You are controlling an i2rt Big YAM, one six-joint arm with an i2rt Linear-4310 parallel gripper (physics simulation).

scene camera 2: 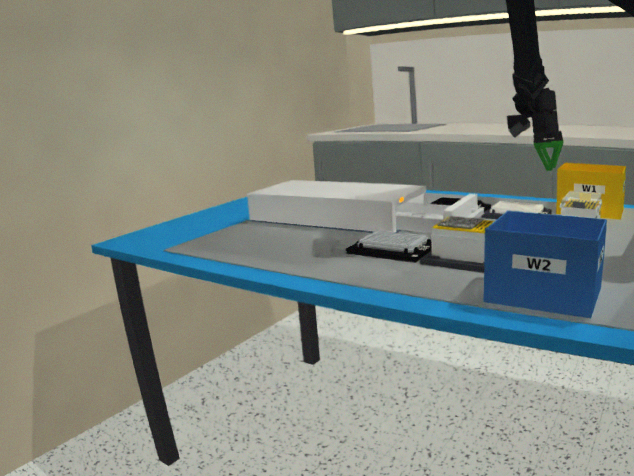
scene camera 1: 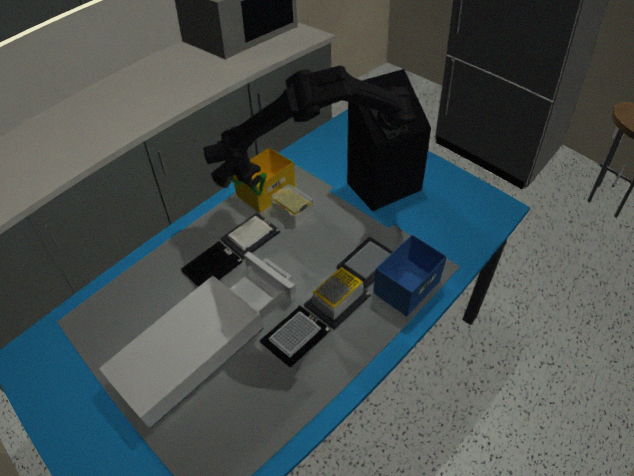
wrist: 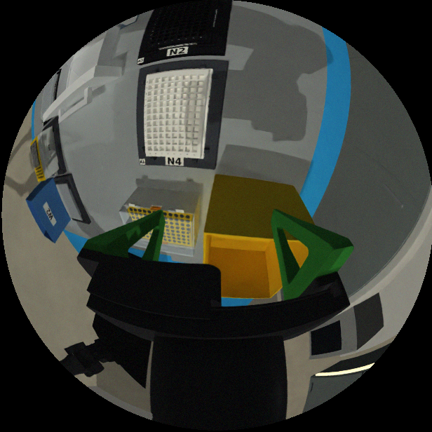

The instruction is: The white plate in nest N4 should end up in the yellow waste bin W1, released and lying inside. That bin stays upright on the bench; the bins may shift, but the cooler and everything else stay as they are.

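Seen in the pictures: gripper, fingertip midpoint: (scene camera 2: pixel 551 169) (scene camera 1: pixel 249 189); arm's base at its link origin: (scene camera 1: pixel 386 119).
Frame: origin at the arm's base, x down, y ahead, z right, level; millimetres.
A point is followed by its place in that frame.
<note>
The white plate (scene camera 1: pixel 250 233) {x 301, y 484, z 97 mm} (scene camera 2: pixel 517 207) {x 301, y 477, z 97 mm} (wrist: pixel 175 115) lies flat in the dark nest N4 (scene camera 1: pixel 262 241) {x 314, y 465, z 53 mm} (wrist: pixel 218 115). The yellow bin W1 (scene camera 1: pixel 287 179) {x 263, y 261, z 207 mm} (scene camera 2: pixel 616 192) {x 256, y 241, z 211 mm} (wrist: pixel 250 207) stands upright at the back of the bench, beside a clear box with a yellow rack (scene camera 1: pixel 291 199) {x 257, y 310, z 108 mm} (scene camera 2: pixel 581 205) {x 266, y 287, z 57 mm} (wrist: pixel 177 230). My gripper (scene camera 1: pixel 249 185) {x 209, y 419, z 189 mm} (scene camera 2: pixel 550 168) {x 209, y 419, z 189 mm} (wrist: pixel 217 215) is open and empty, with its green fingers wide apart in the wrist view. It hangs above bench height near the bin, apart from the plate. The bin's interior shows partly in the wrist view, behind the right finger.
Black nest N2 (scene camera 1: pixel 209 263) {x 303, y 655, z 68 mm} (wrist: pixel 185 25) adjoins N4. A long white device (scene camera 1: pixel 179 343) {x 242, y 873, z -182 mm} (scene camera 2: pixel 317 204) {x 260, y 839, z -272 mm} has its tray out. Blue bin W2 (scene camera 1: pixel 391 286) {x 237, y 292, z -376 mm} (scene camera 2: pixel 537 289) {x 292, y 193, z -427 mm} (wrist: pixel 60 215), a yellow-topped box (scene camera 1: pixel 337 289) {x 249, y 415, z -284 mm} (scene camera 2: pixel 460 248) {x 290, y 401, z -317 mm} and another plate (scene camera 1: pixel 296 334) {x 300, y 578, z -311 mm} (scene camera 2: pixel 394 241) {x 301, y 561, z -318 mm} stand across the mat.
</note>
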